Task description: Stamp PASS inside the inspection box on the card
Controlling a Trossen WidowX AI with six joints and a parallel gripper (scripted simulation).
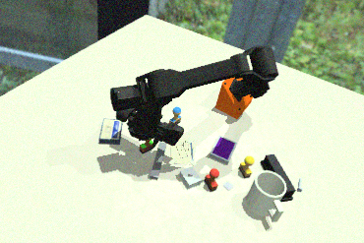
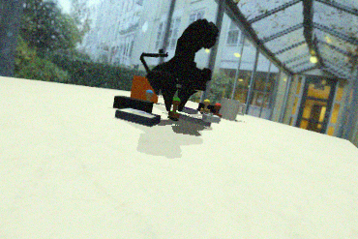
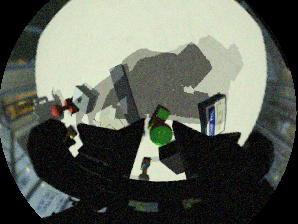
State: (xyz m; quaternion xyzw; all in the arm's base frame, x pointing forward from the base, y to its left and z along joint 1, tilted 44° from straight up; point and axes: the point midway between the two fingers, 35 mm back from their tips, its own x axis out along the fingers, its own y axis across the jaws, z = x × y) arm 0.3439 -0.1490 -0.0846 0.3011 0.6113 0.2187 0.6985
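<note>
The grey bar is 50 mm to the left of my gripper tip, 20 mm below it and 20 mm ahead of it. Also, from my gripper tip: green-knobbed stamp (right at my gripper tip); then blue-white box (120 mm to the right, 10 mm below); then card (100 mm to the left, 50 mm behind, 30 mm below).
</note>
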